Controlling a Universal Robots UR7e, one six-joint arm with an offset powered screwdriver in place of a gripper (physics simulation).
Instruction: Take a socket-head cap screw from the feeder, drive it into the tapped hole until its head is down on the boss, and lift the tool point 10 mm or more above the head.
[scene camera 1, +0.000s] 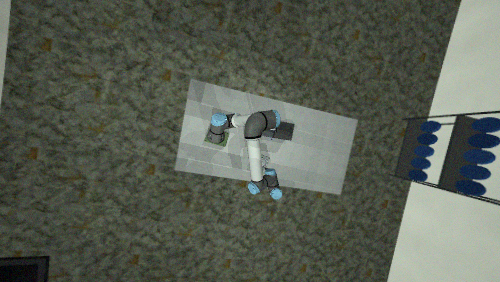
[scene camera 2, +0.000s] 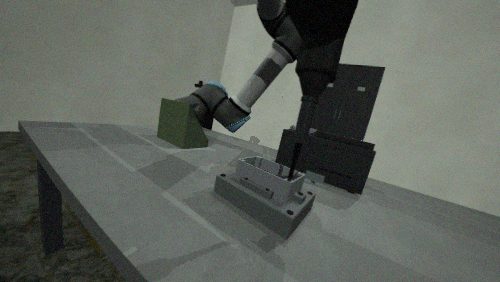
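The screwdriver reaches down from the dark tool body in scene camera 2. Its thin dark bit goes into the right end of the open light-grey housing, behind the near wall. The housing sits on a grey fixture block. The bit's very end, the boss and the tapped hole are hidden by that wall, and no screw can be made out. In scene camera 1 the arm hides the tool point. A dark box stands on the table; I cannot tell whether it is the feeder.
The table carries the arm's green base stand at the far left in scene camera 2. A dark upright panel rises behind the dark box. The wrist joints overhang the table's lower edge in scene camera 1.
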